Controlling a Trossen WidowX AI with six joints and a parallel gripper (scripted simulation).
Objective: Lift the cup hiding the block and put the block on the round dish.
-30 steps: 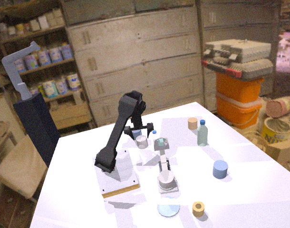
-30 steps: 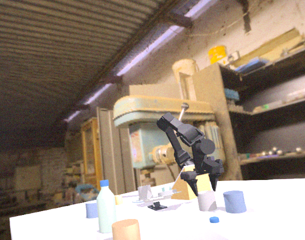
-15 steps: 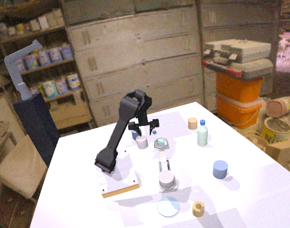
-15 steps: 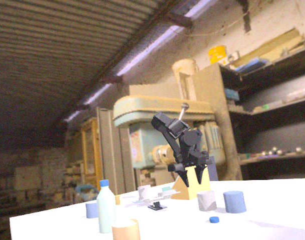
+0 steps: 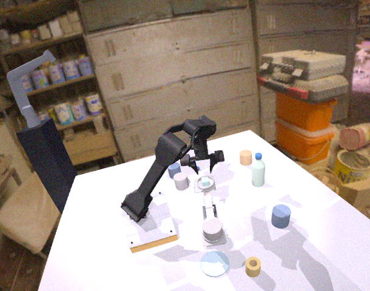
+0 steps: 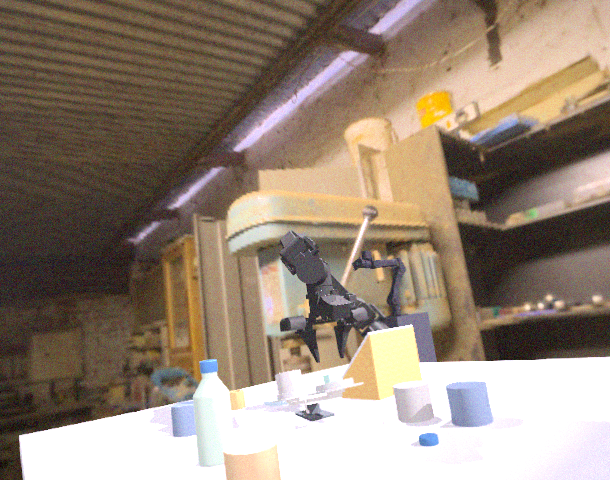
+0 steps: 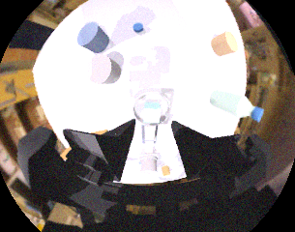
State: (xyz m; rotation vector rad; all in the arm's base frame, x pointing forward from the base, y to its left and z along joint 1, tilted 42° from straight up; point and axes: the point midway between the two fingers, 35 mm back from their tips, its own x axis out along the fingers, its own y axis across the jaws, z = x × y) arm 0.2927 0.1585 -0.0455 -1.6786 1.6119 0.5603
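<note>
My gripper tip is now 40 mm above the pale green block. From my gripper tip the other things lie so: tan cylinder (290 mm ahead, 190 mm to the left, 90 mm below); then pale green bottle (260 mm ahead, 20 mm below); then blue cap (240 mm to the left, 120 mm below, 10 mm behind).
</note>
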